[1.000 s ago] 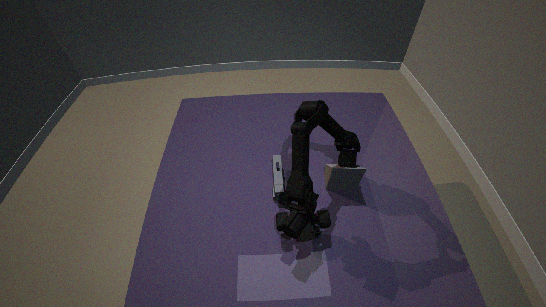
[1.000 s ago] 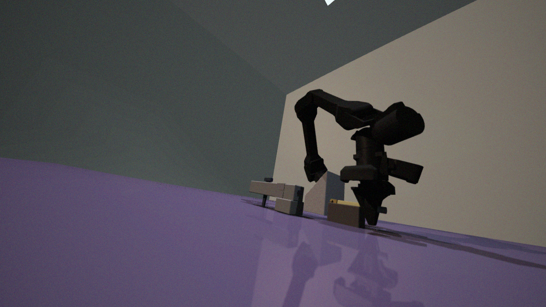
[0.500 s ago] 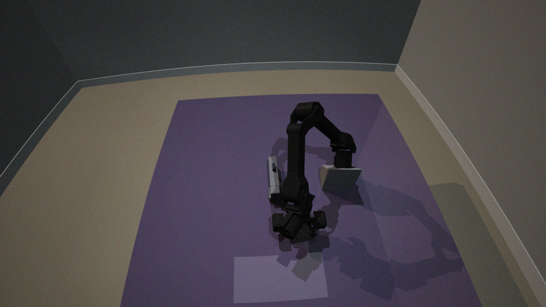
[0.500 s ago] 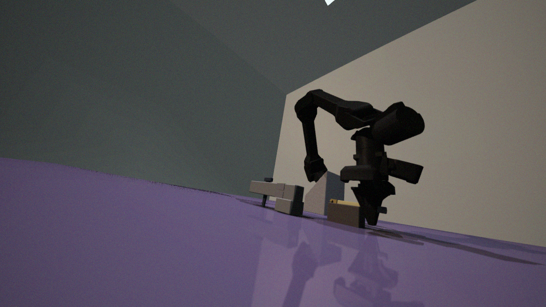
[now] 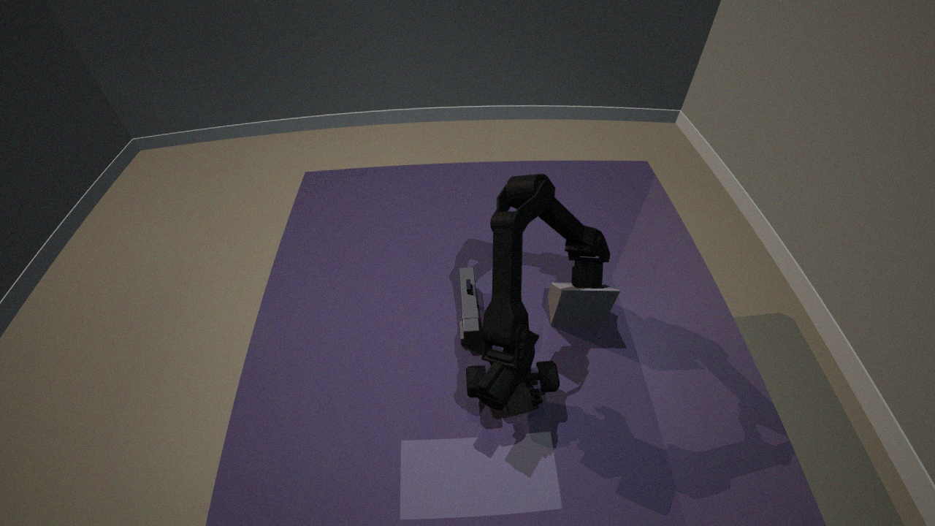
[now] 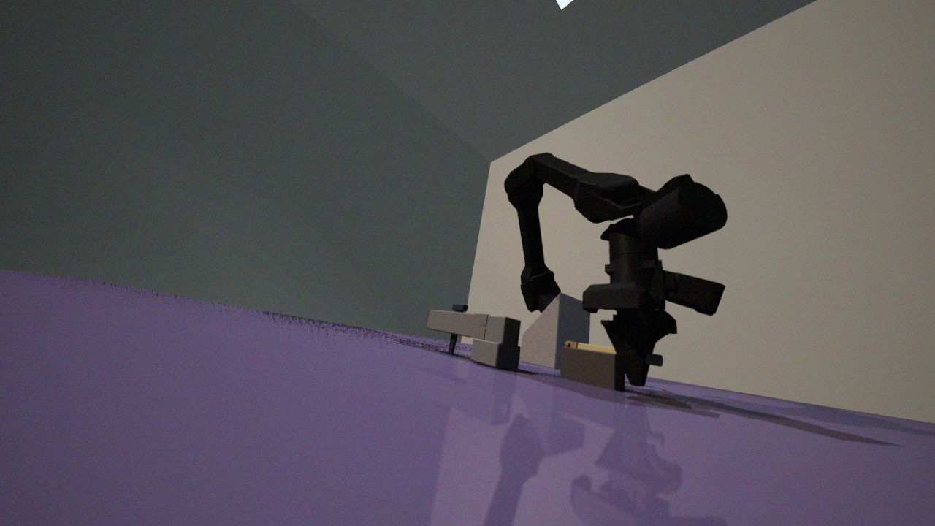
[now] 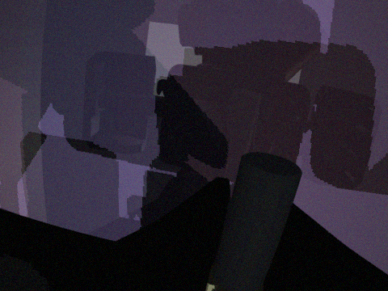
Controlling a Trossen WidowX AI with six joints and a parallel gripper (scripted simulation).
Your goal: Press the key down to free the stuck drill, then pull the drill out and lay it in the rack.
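Now: the drill 40 mm to the right of my gripper tip and 30 mm above it. The rest, counted from my gripper tip: rack 50 mm to the right, 10 mm ahead, 10 mm above; then small dark key 240 mm to the right, 110 mm ahead, 40 mm above; then grey housing 210 mm to the right, 110 mm ahead, 30 mm above.
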